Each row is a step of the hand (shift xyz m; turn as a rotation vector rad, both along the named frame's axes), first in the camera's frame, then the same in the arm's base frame.
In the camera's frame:
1: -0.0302 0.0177 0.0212 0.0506 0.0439 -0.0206
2: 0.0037 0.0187 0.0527 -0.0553 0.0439 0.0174
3: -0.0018 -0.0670 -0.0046 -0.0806 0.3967 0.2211
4: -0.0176 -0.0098 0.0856 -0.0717 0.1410 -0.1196
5: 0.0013 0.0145 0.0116 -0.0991 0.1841 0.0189
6: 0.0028 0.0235 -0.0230 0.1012 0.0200 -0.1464
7: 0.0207 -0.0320 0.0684 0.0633 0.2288 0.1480
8: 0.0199 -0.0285 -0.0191 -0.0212 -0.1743 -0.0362
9: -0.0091 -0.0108 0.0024 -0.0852 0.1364 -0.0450
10: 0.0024 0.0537 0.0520 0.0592 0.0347 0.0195
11: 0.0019 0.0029 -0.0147 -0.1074 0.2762 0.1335
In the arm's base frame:
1: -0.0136 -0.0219 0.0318 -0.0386 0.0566 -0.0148
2: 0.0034 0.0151 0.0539 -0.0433 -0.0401 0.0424
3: 0.0589 -0.0187 -0.0264 -0.2925 0.0485 0.3533
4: 0.0378 -0.0080 0.0790 -0.1859 -0.0503 -0.0472
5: -0.0086 0.0063 0.0152 -0.1782 -0.0478 0.1002
6: -0.0295 0.0054 -0.0138 -0.0549 0.0828 -0.1490
7: 0.0584 0.0211 0.0476 -0.1413 0.1362 0.1994
8: 0.0223 0.0096 -0.0313 0.1412 -0.0677 -0.0873
9: 0.0091 -0.0111 0.0005 -0.1562 -0.0545 0.0226
10: -0.0289 0.0223 0.0653 -0.0136 0.0679 0.0170
11: -0.0078 0.0006 -0.0129 -0.2205 -0.0182 0.2381

